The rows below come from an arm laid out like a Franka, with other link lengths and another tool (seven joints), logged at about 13 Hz.
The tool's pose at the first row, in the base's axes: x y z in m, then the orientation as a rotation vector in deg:
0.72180 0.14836 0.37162 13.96 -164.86 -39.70
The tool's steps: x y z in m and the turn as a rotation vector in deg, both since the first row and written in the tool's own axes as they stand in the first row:
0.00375 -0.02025 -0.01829 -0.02 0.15 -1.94
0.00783 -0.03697 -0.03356 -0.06 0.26 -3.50
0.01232 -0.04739 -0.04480 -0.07 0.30 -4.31
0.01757 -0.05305 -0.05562 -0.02 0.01 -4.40
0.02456 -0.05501 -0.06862 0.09 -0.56 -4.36
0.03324 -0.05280 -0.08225 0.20 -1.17 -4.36
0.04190 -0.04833 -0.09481 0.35 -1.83 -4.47
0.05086 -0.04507 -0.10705 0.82 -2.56 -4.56
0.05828 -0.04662 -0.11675 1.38 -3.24 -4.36
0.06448 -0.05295 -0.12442 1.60 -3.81 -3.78
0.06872 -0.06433 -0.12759 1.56 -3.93 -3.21
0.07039 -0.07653 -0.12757 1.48 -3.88 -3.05
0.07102 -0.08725 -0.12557 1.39 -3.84 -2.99
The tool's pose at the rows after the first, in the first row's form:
0.72427 0.12188 0.37877 16.82 -164.83 -40.02
0.72539 0.09974 0.38495 19.13 -164.78 -40.30
0.72454 0.08481 0.39056 20.32 -164.76 -40.44
0.72231 0.07410 0.39810 20.39 -165.06 -40.47
0.71840 0.06534 0.40949 20.20 -165.65 -40.49
0.71248 0.05964 0.42358 20.06 -166.28 -40.53
0.70610 0.05639 0.43777 20.08 -166.97 -40.55
0.69950 0.05216 0.45116 20.10 -167.87 -40.12
0.69445 0.04512 0.45990 19.70 -168.74 -39.49
0.69073 0.03499 0.46449 18.72 -169.36 -39.25
0.68860 0.02278 0.46254 17.83 -169.43 -39.25
0.68841 0.01174 0.45709 17.60 -169.35 -39.33
0.68866 0.00307 0.45046 17.50 -169.27 -39.44

